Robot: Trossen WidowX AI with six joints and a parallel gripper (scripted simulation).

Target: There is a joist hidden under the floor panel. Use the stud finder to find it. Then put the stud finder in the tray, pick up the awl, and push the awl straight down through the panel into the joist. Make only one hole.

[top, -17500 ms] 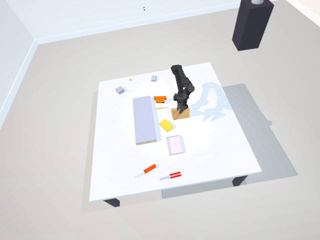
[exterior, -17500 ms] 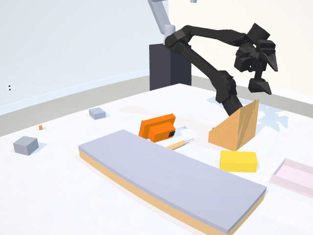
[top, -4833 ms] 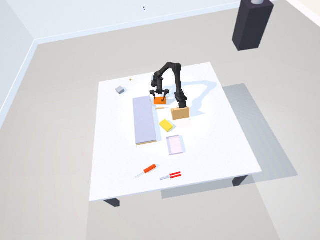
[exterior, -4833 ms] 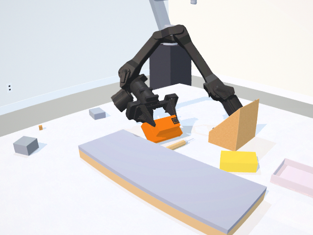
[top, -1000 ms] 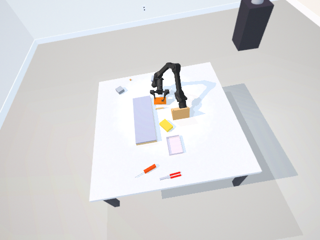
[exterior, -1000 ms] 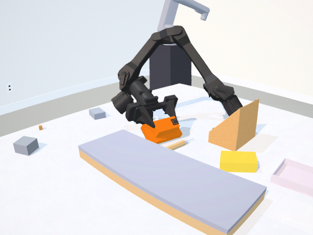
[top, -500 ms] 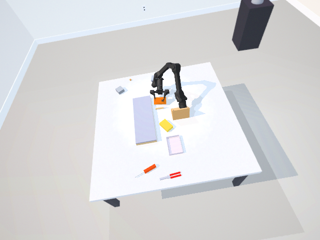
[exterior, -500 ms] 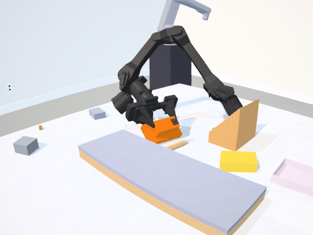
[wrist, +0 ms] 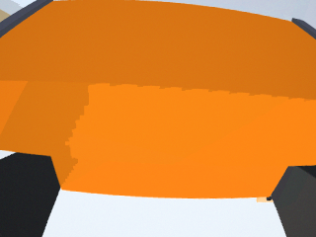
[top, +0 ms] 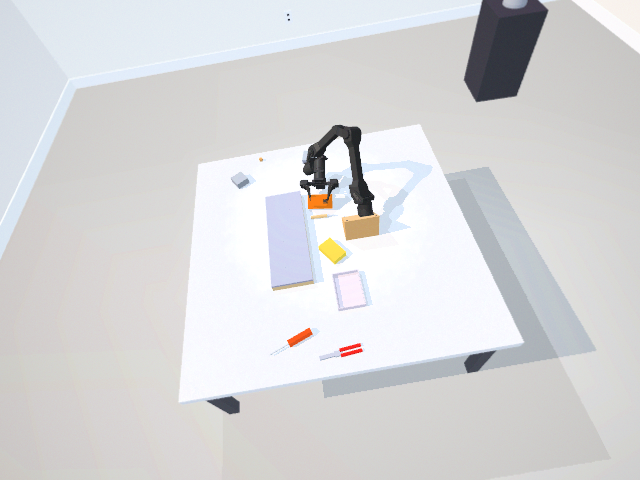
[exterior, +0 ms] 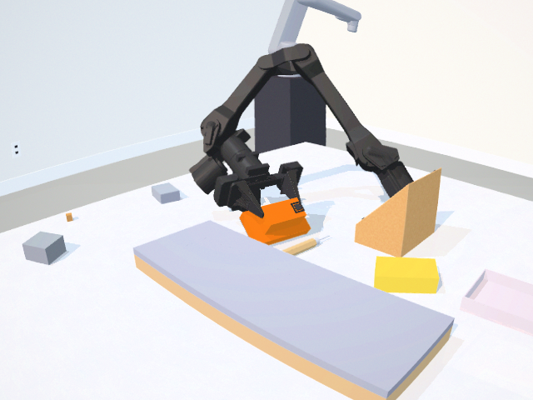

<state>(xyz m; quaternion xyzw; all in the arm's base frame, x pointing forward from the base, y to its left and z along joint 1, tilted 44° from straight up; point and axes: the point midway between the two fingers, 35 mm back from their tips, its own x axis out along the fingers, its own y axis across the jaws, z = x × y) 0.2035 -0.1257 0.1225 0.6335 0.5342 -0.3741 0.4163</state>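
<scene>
Now: the orange stud finder 2 cm behind my gripper tip and 1 cm below it. From my gripper tip the other things lie so: yellow block 3 cm behind, 27 cm to the left, 5 cm below; awl 2 cm behind, 5 cm to the left, 6 cm below; pale pink tray 8 cm behind, 47 cm to the left, 5 cm below.
</scene>
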